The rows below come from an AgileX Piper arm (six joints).
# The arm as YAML. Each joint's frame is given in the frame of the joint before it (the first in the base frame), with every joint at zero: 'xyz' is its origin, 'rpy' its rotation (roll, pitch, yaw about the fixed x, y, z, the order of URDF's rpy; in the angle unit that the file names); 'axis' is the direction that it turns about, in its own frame. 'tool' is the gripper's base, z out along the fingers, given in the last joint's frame.
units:
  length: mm
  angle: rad
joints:
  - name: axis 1
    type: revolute
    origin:
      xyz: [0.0, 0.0, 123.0]
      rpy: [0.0, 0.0, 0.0]
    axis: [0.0, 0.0, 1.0]
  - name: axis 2
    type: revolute
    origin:
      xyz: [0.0, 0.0, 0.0]
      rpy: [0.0, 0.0, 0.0]
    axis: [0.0, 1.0, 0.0]
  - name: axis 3
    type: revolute
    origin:
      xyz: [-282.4, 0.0, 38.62]
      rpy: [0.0, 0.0, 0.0]
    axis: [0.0, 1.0, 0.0]
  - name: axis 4
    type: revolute
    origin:
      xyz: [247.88, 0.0, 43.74]
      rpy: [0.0, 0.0, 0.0]
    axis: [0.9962, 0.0, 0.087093]
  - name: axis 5
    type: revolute
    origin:
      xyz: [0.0, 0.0, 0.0]
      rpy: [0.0, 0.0, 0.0]
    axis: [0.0, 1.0, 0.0]
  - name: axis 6
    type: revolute
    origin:
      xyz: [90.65, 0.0, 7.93]
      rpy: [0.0, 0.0, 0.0]
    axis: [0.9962, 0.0, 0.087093]
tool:
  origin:
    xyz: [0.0, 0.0, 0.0]
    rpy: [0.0, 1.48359, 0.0]
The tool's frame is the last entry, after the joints.
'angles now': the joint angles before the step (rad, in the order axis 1, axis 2, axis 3, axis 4, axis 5, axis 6). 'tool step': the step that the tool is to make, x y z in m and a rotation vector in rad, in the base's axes. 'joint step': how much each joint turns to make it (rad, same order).
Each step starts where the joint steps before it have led.
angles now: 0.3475 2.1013 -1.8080 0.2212 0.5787 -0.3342
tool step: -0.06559 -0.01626 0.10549 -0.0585 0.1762 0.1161
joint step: 0.0000 -0.2012 -0.1404 0.0000 0.5396 0.0014
